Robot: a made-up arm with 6 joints. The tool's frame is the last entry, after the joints. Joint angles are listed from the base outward. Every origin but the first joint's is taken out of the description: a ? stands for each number. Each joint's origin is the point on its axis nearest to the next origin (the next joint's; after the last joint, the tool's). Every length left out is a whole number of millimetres.
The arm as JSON. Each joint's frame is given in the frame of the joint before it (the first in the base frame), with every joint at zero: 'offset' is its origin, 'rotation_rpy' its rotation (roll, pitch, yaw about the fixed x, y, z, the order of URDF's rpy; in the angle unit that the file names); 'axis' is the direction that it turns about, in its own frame. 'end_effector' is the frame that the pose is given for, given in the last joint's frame.
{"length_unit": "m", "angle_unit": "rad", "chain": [
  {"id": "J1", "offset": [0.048, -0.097, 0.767], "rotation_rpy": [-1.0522, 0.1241, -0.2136], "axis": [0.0, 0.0, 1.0]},
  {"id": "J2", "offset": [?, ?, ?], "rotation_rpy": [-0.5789, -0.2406, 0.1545], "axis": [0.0, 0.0, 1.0]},
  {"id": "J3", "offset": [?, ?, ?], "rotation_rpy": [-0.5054, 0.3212, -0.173], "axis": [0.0, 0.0, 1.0]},
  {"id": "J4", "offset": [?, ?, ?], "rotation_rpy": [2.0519, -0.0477, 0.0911], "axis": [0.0, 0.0, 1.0]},
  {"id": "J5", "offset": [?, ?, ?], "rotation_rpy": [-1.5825, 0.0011, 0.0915], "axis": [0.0, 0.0, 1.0]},
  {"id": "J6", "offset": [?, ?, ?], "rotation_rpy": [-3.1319, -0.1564, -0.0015], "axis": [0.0, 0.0, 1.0]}
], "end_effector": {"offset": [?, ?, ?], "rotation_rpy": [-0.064, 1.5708, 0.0]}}
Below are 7 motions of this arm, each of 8 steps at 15 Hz.
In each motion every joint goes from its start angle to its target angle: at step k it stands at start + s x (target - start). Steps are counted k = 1, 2, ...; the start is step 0. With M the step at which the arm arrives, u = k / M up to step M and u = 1 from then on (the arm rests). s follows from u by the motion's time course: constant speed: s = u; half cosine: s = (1 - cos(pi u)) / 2; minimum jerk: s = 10 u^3 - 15 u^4 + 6 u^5.
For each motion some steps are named. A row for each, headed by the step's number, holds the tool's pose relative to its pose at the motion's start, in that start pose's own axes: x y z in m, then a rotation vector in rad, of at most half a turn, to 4 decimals.
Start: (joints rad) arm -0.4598 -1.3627 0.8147 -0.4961 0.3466 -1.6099
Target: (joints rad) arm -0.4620 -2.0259 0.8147 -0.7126 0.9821 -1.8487
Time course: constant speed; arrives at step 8
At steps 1, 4, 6, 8:
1: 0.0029 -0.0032 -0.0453 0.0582 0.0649 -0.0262
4: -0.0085 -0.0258 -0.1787 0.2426 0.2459 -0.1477
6: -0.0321 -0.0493 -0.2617 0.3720 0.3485 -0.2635
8: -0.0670 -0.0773 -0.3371 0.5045 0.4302 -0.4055

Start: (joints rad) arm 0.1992 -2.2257 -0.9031 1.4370 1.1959 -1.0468
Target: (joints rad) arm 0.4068 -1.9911 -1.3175 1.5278 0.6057 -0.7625
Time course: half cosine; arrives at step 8
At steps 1, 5, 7, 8:
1: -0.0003 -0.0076 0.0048 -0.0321 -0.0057 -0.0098
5: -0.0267 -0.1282 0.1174 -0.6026 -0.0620 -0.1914
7: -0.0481 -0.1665 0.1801 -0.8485 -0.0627 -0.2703
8: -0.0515 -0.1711 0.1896 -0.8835 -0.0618 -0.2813

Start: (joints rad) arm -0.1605 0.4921 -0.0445 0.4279 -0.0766 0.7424
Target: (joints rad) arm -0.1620 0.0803 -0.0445 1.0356 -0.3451 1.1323
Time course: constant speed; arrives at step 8
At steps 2, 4, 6, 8:
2: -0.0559 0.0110 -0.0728 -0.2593 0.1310 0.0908
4: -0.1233 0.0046 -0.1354 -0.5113 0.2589 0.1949
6: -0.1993 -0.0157 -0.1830 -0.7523 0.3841 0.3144
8: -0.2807 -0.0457 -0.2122 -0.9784 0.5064 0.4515

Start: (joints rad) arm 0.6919 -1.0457 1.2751 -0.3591 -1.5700 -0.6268
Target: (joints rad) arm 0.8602 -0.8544 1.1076 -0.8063 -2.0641 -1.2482
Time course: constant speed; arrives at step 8
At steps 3, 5, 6, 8:
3: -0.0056 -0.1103 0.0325 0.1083 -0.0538 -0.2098
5: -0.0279 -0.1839 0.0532 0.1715 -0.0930 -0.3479
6: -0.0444 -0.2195 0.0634 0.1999 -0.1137 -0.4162
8: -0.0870 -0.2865 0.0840 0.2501 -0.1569 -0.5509

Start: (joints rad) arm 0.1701 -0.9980 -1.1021 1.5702 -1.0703 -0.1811
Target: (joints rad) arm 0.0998 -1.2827 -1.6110 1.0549 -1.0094 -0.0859
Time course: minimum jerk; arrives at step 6
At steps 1, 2, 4, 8:
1: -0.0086 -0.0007 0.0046 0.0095 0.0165 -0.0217
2: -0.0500 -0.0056 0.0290 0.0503 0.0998 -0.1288
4: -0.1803 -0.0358 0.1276 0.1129 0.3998 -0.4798
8: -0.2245 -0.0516 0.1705 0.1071 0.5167 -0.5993

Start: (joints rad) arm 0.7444 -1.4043 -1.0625 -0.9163 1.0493 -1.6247
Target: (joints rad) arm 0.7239 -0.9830 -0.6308 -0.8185 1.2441 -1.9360
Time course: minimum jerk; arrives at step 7
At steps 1, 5, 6, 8:
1: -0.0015 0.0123 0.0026 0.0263 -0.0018 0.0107
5: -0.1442 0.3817 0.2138 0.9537 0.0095 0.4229
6: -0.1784 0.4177 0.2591 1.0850 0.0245 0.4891
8: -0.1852 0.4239 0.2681 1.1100 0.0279 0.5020

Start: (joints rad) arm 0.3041 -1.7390 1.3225 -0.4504 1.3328 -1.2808
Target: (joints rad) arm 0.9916 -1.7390 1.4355 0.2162 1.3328 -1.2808
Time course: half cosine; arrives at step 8
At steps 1, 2, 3, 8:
1: -0.0015 0.0111 0.0065 0.0289 -0.0142 0.0014
2: -0.0069 0.0403 0.0260 0.1125 -0.0525 0.0026
3: -0.0180 0.0771 0.0563 0.2402 -0.1029 -0.0036
8: -0.0899 0.1478 0.1717 0.7961 -0.2131 -0.1319

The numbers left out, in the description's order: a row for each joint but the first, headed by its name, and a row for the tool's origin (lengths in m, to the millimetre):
J2: -0.112 -0.104 0.0
J3: -0.013 -0.067 0.0
J4: 0.353 0.227 0.0
J5: -0.064 0.371 0.0
J6: -0.279 -0.09 0.0
tool: -0.053 0.047 0.0

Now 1 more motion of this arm.
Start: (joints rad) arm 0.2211 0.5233 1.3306 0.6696 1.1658 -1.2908
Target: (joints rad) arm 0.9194 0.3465 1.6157 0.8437 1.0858 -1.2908
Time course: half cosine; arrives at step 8
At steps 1, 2, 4, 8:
1: -0.0008 -0.0006 0.0021 0.0213 0.0013 0.0054
2: -0.0028 -0.0029 0.0076 0.0816 0.0061 0.0208
4: -0.0072 -0.0162 0.0210 0.2764 0.0321 0.0701
8: -0.0060 -0.0447 0.0236 0.5436 0.0964 0.1413

